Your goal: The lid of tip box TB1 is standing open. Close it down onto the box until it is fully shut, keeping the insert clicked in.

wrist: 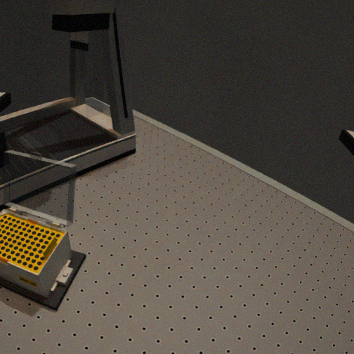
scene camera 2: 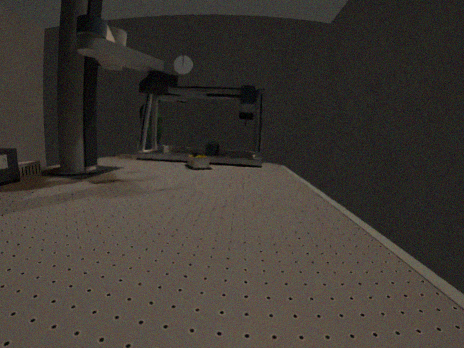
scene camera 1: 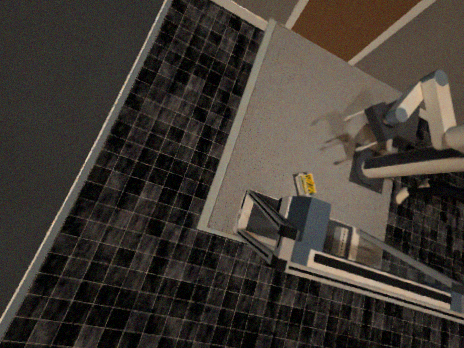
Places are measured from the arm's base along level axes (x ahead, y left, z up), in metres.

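Pixels of known places: gripper, fingertip midpoint: [scene camera 2: 194, 98] [scene camera 1: 351, 134]; arm's base at its link origin: [scene camera 2: 79, 173] [scene camera 1: 367, 168].
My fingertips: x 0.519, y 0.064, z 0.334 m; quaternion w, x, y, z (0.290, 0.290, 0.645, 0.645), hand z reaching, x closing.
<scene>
Ahead of a thing's pixels: the offset from my fingertips to its middle. "*": to the spot under its first point.
Tip box TB1 @(dy +0.236, dx -0.024, dz -0.289 m) [scene camera 1: 308, 184] [scene camera 2: 199, 163] [wrist: 57, 260] stands upright on a dark base plate [wrist: 70, 286]. Its yellow insert [wrist: 24, 241] sits in the top of the box and looks level. The clear lid [wrist: 55, 187] stands up from the hinge on the box's far edge in the wrist view; its left part is cut off. My gripper [scene camera 1: 351, 134] [wrist: 181, 87] is open and empty, its fingers wide apart. It is above the board, up and to the right of the box in scene camera 1. In scene camera 2 its fingers are too dark to make out.
A gantry machine [scene camera 1: 314, 227] [scene camera 2: 235, 161] [wrist: 102, 154] with upright posts and an overhead beam stands close behind the box. The arm's column [scene camera 2: 72, 110] rises at the left in scene camera 2, near a dark box @(* dy -0.344, dx -0.554, dz -0.295 m) [scene camera 2: 10, 175]. The perforated board ends at a pale edge [wrist: 225, 161].
</scene>
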